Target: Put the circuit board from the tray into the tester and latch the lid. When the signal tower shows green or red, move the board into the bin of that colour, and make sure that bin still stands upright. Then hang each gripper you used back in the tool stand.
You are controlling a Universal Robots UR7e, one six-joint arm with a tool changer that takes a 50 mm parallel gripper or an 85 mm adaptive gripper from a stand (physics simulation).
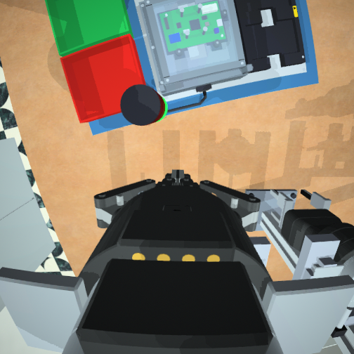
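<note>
The green circuit board (192,25) lies inside the grey tester (200,82), under its see-through lid, which looks down. I cannot tell whether the lid is latched. The signal tower (141,105) is seen from above, with a bright green rim under its dark cap. The green bin (92,22) and the red bin (107,75) stand upright side by side, left of the tester, with no board visible in them. My gripper (177,175) is shut, its tips together with nothing between them, apart from the tester and bins. The tool stand (315,257) shows partly at right.
A black panel (272,40) with pale cutouts and a yellow label is right of the tester on the blue base (295,79). Black cylindrical parts (310,225) are at the tool stand. A grey slab (22,205) is at the left, near the table edge and the chequered floor.
</note>
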